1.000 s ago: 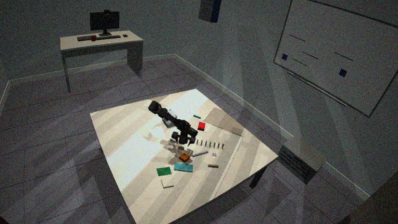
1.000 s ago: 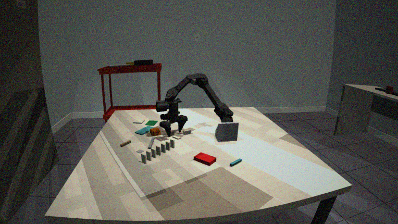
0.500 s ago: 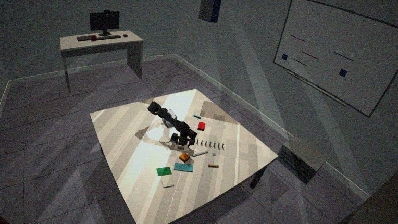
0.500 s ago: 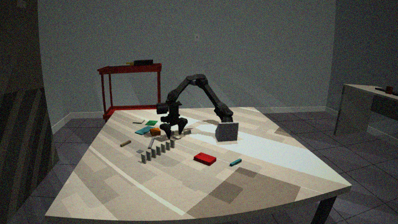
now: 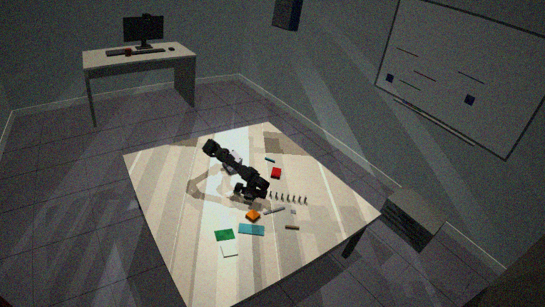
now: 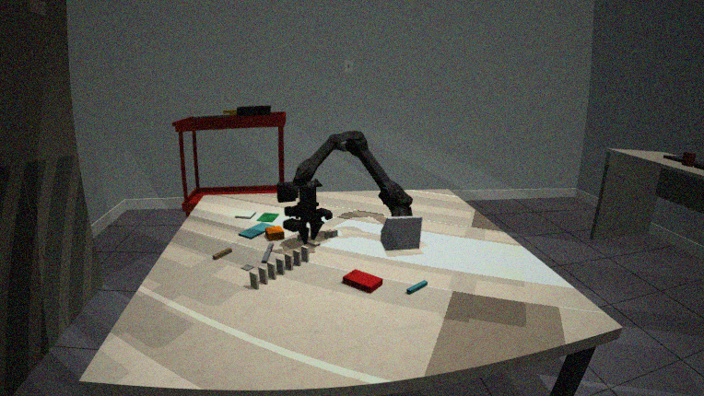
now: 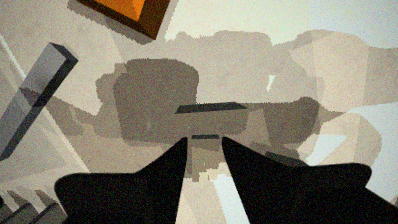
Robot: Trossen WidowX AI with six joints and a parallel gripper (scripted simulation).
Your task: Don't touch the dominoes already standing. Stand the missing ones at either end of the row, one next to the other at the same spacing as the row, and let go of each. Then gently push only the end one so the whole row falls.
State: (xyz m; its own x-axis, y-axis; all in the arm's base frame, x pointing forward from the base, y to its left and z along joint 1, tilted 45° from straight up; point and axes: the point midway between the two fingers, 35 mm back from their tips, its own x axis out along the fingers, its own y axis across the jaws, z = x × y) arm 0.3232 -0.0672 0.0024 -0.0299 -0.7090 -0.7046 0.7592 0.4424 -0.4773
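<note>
Right now the orange block is 12 cm ahead of my gripper tip, 6 cm to the right of it and 1 cm above it. From my gripper tip the other things lie so: small grey tile: 20 cm ahead, 18 cm to the left; teal card: 19 cm ahead, 12 cm to the right; long grey bar: 14 cm ahead, 8 cm to the left.
</note>
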